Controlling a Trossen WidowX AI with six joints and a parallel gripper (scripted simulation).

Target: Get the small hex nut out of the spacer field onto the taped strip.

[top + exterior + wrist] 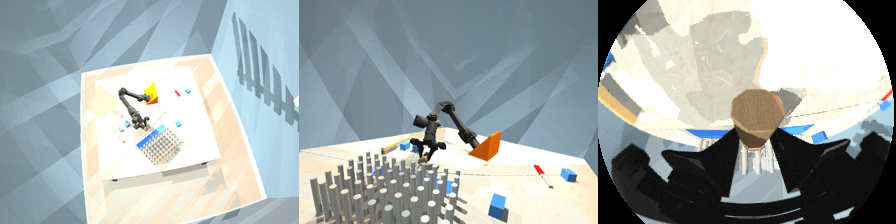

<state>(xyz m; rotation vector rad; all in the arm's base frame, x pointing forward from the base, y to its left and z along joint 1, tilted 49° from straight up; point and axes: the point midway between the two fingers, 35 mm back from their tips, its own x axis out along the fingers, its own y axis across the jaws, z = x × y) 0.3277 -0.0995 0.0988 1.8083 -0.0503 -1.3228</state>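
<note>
The blue taped strip lies 110 mm ahead of my gripper tip, 50 mm to the left of it and 30 mm below it. The rest, counted from my gripper tip: wooden-handled tool: 90 mm ahead, 40 mm to the left; red-handled tool: 520 mm to the left, 290 mm behind, 20 mm below; dark L-shaped key: 240 mm behind, 230 mm to the right, 30 mm below.
</note>
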